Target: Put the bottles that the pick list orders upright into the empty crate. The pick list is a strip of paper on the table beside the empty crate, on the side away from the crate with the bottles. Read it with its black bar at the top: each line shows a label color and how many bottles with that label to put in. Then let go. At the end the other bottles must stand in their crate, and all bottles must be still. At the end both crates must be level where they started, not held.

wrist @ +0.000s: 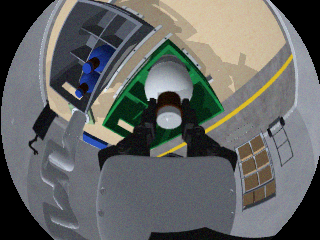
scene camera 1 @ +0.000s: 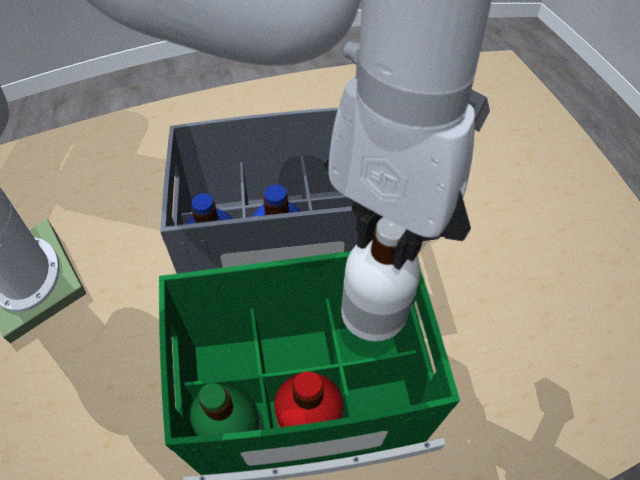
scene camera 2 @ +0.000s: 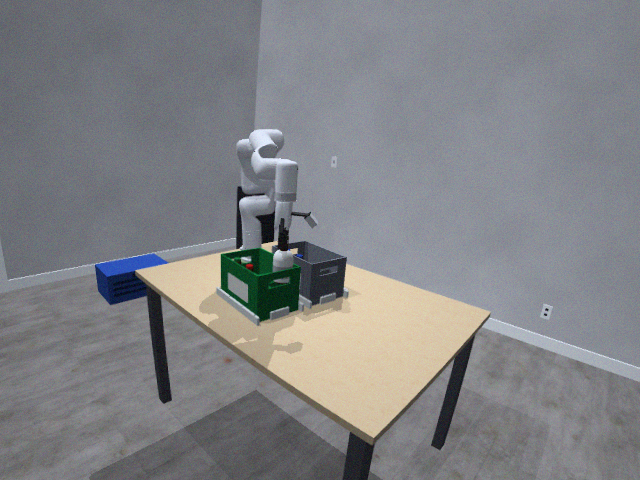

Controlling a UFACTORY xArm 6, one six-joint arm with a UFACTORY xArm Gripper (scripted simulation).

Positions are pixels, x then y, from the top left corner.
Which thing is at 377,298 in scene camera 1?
A white bottle.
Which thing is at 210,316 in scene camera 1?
A green crate.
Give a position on a green crate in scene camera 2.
At 257,291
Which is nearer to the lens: the red bottle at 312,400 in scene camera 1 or the blue bottle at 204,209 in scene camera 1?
The red bottle.
